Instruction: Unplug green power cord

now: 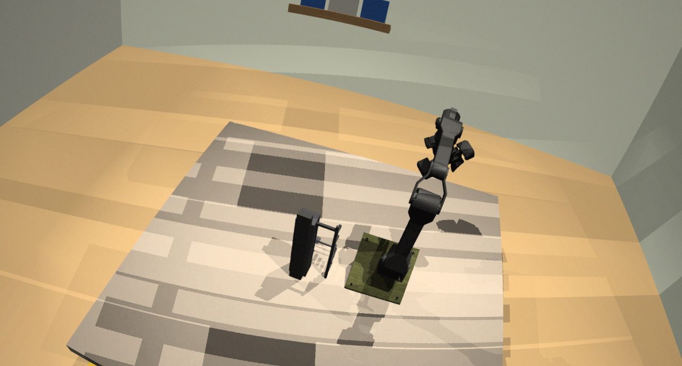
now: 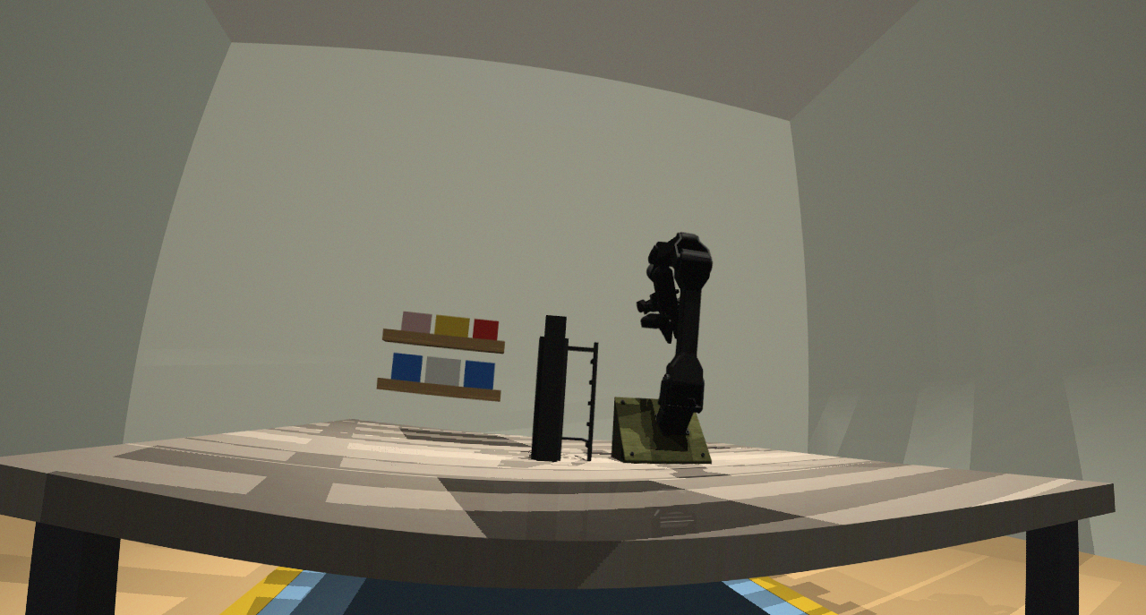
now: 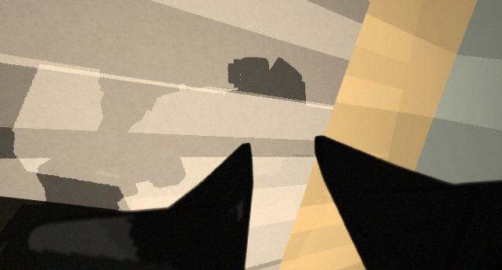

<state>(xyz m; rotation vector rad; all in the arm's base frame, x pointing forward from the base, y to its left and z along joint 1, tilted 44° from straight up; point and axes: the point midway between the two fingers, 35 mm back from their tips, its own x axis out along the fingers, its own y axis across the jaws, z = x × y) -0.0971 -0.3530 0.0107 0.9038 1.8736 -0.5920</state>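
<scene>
The green plug lies 37 cm ahead of my gripper tip, 24 cm to the left of it and 22 cm below it.
</scene>
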